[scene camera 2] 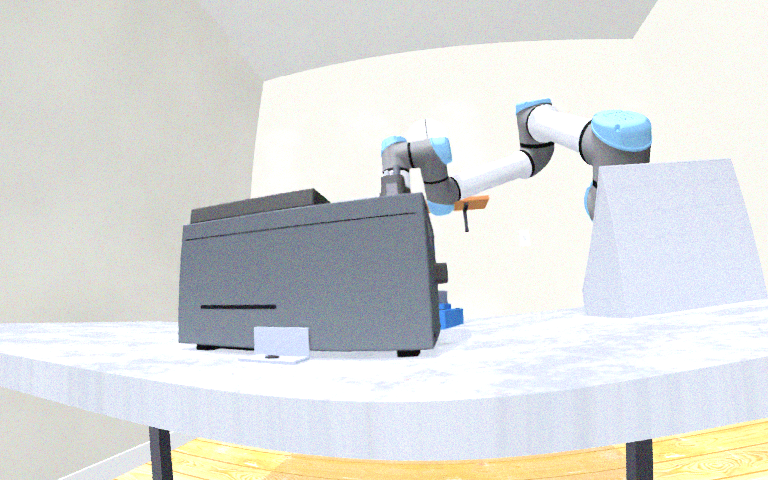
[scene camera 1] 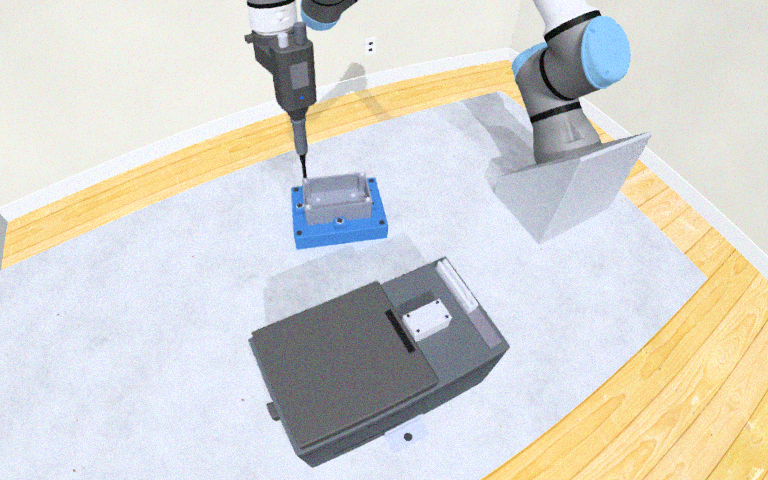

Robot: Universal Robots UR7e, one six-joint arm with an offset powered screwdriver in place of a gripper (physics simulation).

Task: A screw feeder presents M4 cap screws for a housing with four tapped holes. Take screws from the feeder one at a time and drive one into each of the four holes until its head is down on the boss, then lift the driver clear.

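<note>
The grey open-topped housing (scene camera 1: 338, 212) (scene camera 2: 443, 296) sits in the blue fixture (scene camera 1: 342, 236) (scene camera 2: 451, 318) on the table. My gripper, the offset screwdriver (scene camera 1: 305, 176), points down with its thin black bit at the back left corner of the housing. Whether the bit touches a screw there is too small to tell. In scene camera 2 the bit is hidden behind the feeder. Small light spots show at the housing's other corners; whether they are screw heads is unclear. The dark screw feeder (scene camera 1: 345, 362) (scene camera 2: 305, 277) stands in front, with a white block (scene camera 1: 427, 319) on its lower deck.
The arm's base stands on a pale angled pedestal (scene camera 1: 572, 192) (scene camera 2: 679, 237) at the right. A small pale bracket (scene camera 1: 396, 440) (scene camera 2: 281, 340) stands at the feeder's near side. An orange board (scene camera 2: 474, 202) shows behind the arm. A light strip (scene camera 1: 457, 284) lies along the feeder's right end.
</note>
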